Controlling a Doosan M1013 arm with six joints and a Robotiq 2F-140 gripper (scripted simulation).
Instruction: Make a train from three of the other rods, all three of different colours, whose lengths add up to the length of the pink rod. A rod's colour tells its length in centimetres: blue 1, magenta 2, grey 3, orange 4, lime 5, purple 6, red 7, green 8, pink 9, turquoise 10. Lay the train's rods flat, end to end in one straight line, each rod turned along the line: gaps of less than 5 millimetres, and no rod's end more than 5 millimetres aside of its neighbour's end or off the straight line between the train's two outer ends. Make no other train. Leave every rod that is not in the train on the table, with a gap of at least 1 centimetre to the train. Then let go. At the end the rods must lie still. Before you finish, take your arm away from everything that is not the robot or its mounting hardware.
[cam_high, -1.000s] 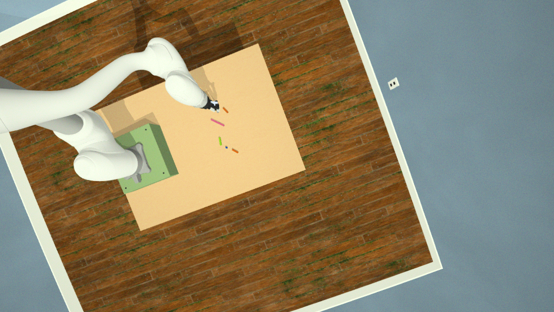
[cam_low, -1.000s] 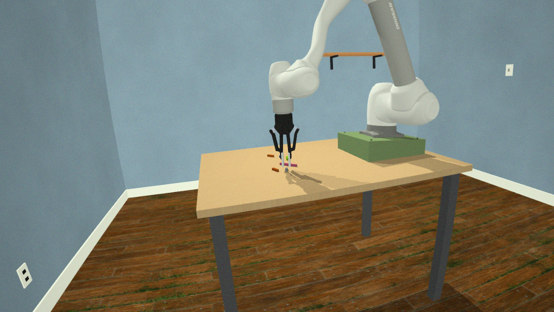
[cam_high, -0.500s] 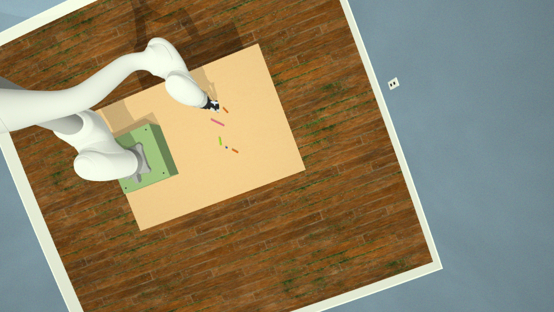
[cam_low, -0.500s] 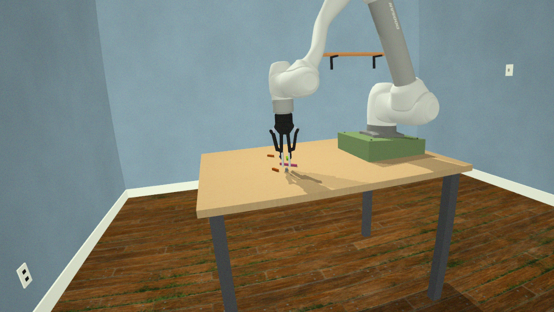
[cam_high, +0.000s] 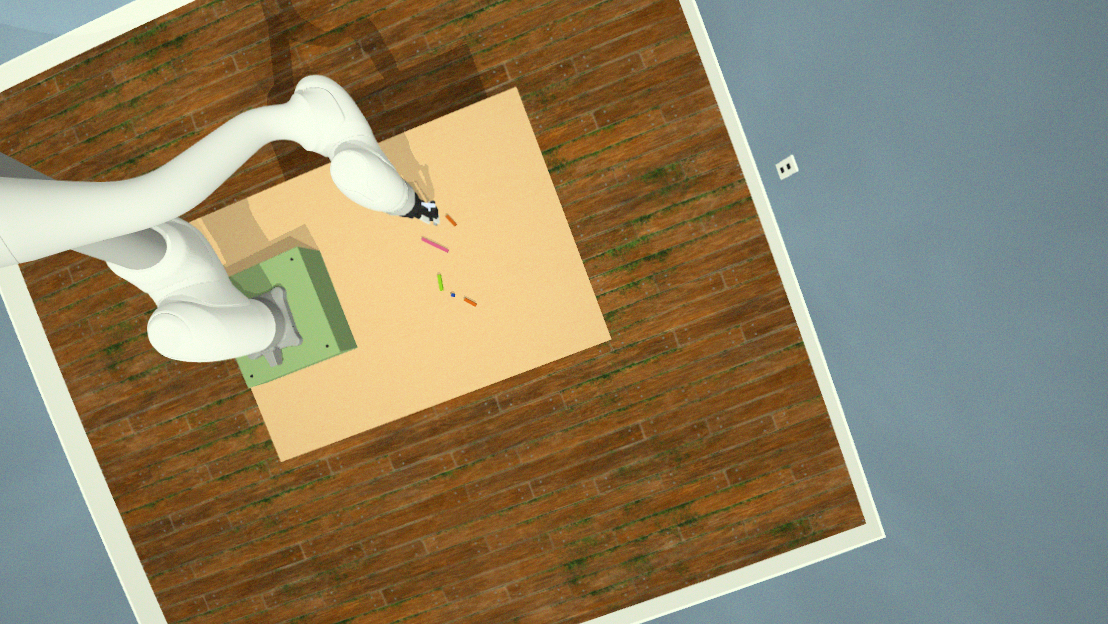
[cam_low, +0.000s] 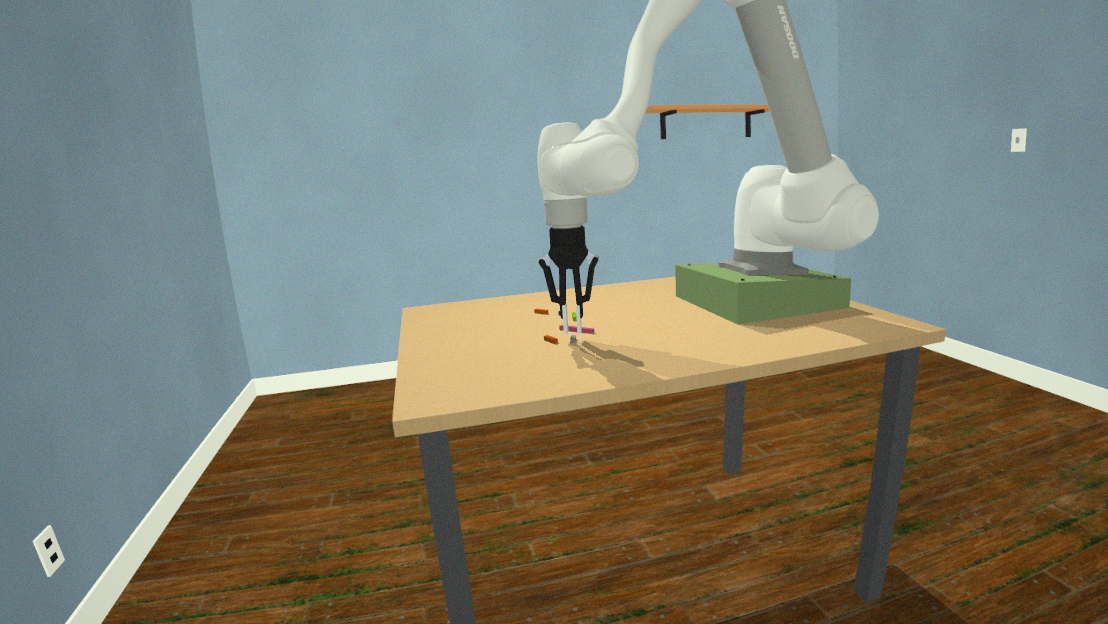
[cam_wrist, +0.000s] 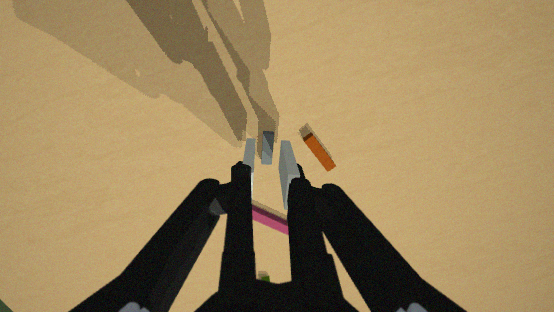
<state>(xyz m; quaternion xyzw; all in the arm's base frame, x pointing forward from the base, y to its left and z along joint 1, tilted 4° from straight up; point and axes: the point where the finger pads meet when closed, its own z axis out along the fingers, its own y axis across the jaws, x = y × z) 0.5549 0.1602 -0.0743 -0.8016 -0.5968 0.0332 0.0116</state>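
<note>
My gripper is now 50 mm above the grey rod. Also, from my hand: blue rod (20 mm behind, 240 mm to the right, 50 mm below); then lime rod (40 mm behind, 190 mm to the right, 50 mm below); then pink rod (20 mm behind, 70 mm to the right, 50 mm below).
</note>
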